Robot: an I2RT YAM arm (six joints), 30 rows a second.
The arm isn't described. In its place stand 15 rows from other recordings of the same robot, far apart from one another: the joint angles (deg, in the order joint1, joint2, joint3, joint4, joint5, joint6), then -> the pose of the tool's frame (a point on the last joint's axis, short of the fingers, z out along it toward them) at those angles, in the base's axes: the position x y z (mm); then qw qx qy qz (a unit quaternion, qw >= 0).
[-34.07, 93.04, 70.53, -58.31, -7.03, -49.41] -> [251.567, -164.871, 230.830, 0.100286, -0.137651, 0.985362, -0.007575]
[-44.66, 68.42, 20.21, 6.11, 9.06, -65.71] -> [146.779, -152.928, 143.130, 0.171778, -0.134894, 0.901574, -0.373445]
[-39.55, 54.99, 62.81, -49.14, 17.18, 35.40] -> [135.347, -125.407, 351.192, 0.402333, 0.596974, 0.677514, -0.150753]
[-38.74, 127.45, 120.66, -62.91, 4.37, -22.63] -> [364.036, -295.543, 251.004, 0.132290, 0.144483, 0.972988, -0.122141]
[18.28, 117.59, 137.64, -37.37, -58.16, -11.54] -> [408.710, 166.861, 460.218, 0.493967, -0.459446, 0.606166, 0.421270]
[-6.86, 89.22, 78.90, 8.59, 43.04, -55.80] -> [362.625, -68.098, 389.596, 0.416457, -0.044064, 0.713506, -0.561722]
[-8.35, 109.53, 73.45, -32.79, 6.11, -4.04] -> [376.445, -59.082, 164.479, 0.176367, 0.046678, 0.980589, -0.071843]
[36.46, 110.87, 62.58, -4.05, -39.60, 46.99] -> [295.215, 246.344, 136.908, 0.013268, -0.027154, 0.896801, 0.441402]
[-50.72, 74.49, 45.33, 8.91, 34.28, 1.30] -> [167.835, -236.872, 265.113, 0.395293, 0.495234, 0.630667, -0.448047]
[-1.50, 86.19, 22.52, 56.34, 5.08, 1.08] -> [273.289, -10.309, 169.983, 0.659685, 0.046150, 0.749274, -0.035694]
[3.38, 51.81, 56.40, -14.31, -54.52, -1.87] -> [187.453, 40.112, 384.427, 0.568396, -0.326085, 0.665331, 0.357671]
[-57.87, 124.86, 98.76, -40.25, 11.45, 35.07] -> [239.189, -394.145, 176.478, 0.180580, 0.720167, 0.655935, -0.136013]
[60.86, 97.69, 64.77, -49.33, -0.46, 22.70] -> [149.912, 269.484, 183.746, 0.047726, -0.326394, 0.942806, 0.048013]
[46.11, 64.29, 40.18, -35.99, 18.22, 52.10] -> [151.774, 141.717, 212.588, 0.282393, 0.090633, 0.950527, 0.092401]
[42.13, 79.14, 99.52, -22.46, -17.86, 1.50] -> [205.404, 200.514, 510.421, 0.595112, -0.347930, 0.629458, 0.358564]
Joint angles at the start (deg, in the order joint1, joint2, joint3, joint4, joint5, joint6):
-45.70, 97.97, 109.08, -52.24, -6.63, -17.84
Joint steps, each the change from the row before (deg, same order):
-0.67, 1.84, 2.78, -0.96, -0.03, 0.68
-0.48, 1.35, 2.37, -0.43, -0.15, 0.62
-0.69, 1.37, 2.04, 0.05, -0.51, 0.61
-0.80, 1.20, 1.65, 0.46, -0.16, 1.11
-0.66, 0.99, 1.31, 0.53, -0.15, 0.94
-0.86, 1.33, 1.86, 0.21, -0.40, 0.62
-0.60, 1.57, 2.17, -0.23, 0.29, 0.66
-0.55, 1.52, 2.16, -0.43, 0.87, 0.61
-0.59, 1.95, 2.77, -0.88, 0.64, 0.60
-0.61, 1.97, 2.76, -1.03, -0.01, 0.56
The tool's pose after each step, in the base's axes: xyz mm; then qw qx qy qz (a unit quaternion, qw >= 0). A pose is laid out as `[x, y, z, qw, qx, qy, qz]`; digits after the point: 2 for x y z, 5 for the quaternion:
[261.33, -268.15, 411.50, 0.37881, 0.20596, 0.88565, -0.17235]
[262.46, -273.80, 415.26, 0.38353, 0.21308, 0.88172, -0.17342]
[263.21, -280.93, 417.66, 0.39018, 0.22015, 0.87707, -0.17333]
[263.03, -288.66, 419.51, 0.39727, 0.23272, 0.87026, -0.17512]
[262.88, -295.20, 420.90, 0.40385, 0.24289, 0.86409, -0.17678]
[262.24, -303.26, 422.47, 0.40985, 0.25124, 0.85859, -0.17810]
[262.78, -310.80, 423.23, 0.41124, 0.26113, 0.85427, -0.18145]
[262.86, -317.95, 423.74, 0.40934, 0.27273, 0.85012, -0.18802]
[263.34, -326.04, 423.65, 0.40649, 0.28409, 0.84686, -0.19206]
[263.74, -333.82, 422.84, 0.40487, 0.29311, 0.84476, -0.19115]

